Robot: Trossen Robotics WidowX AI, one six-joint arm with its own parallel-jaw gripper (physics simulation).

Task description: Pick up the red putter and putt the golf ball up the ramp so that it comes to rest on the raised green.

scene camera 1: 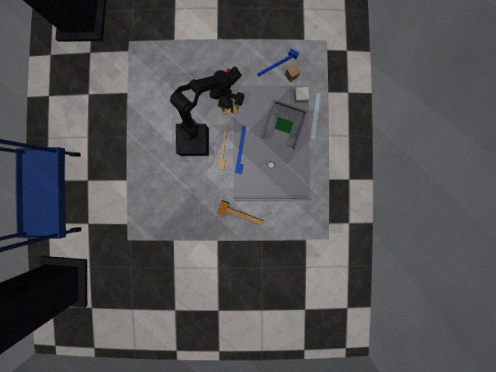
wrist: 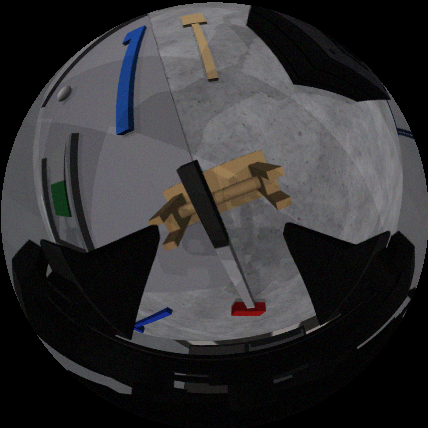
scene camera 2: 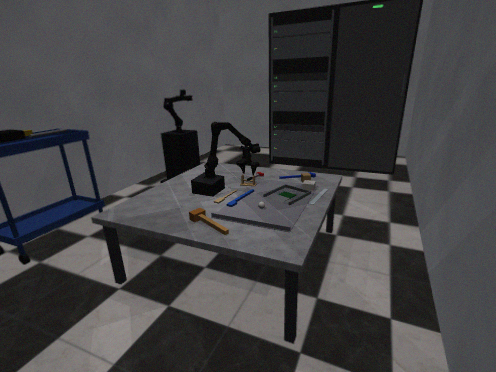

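Where they show: gripper, between the fingertips: (wrist: 223, 230) (scene camera 2: 248, 174); arm's base, origin of its link: (scene camera 1: 191, 134) (scene camera 2: 210, 177).
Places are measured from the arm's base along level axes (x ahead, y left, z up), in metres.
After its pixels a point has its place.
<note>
The red putter has a red head (scene camera 1: 228, 70) {x 0.189, y 0.432, z -0.072 m} (scene camera 2: 260, 174) {x 0.219, y 0.402, z -0.077 m} (wrist: 248, 309) {x 0.205, y 0.408, z -0.072 m}, a light shaft and a black grip (wrist: 202, 205) {x 0.224, y 0.193, z -0.040 m}. It leans across a wooden stand (scene camera 2: 248, 184) {x 0.218, y 0.184, z -0.090 m} (wrist: 255, 159) {x 0.166, y 0.170, z -0.089 m}, grip end raised. My gripper (scene camera 1: 230, 106) {x 0.211, y 0.206, z -0.018 m} (scene camera 2: 249, 173) {x 0.211, y 0.206, z -0.018 m} (wrist: 223, 230) {x 0.211, y 0.206, z -0.018 m} is open above the putter; in the wrist view its fingers stand on either side of the shaft line, with nothing between them. The white golf ball (scene camera 1: 271, 165) {x 0.481, y -0.155, z -0.055 m} (scene camera 2: 261, 204) {x 0.486, y -0.166, z -0.063 m} (wrist: 64, 93) sits on the grey ramp platform (scene camera 1: 270, 187) (wrist: 135, 210). The green (scene camera 1: 284, 125) {x 0.557, y 0.105, z -0.089 m} (scene camera 2: 287, 194) {x 0.557, y 0.110, z -0.090 m} (wrist: 61, 199) {x 0.533, y 0.113, z -0.090 m} lies inside dark rails.
A blue putter-like stick (scene camera 1: 241, 150) {x 0.293, y -0.067, z -0.082 m} (scene camera 2: 241, 197) {x 0.293, y -0.068, z -0.087 m} (wrist: 126, 82) {x 0.289, y 0.012, z -0.082 m} and a small tan mallet (scene camera 1: 223, 147) {x 0.179, y -0.051, z -0.092 m} (wrist: 205, 50) {x 0.180, y -0.002, z -0.091 m} lie near the arm base. An orange mallet (scene camera 1: 245, 215) {x 0.335, y -0.469, z -0.068 m} (scene camera 2: 212, 223) {x 0.338, y -0.486, z -0.070 m}, another blue mallet (scene camera 1: 275, 65) {x 0.485, y 0.487, z -0.084 m}, a brown block (scene camera 1: 292, 73) {x 0.585, y 0.413, z -0.038 m}, a white block (scene camera 1: 302, 94) {x 0.654, y 0.292, z -0.050 m} and a pale strip (scene camera 1: 315, 116) {x 0.755, y 0.176, z -0.096 m} lie around the platform.
</note>
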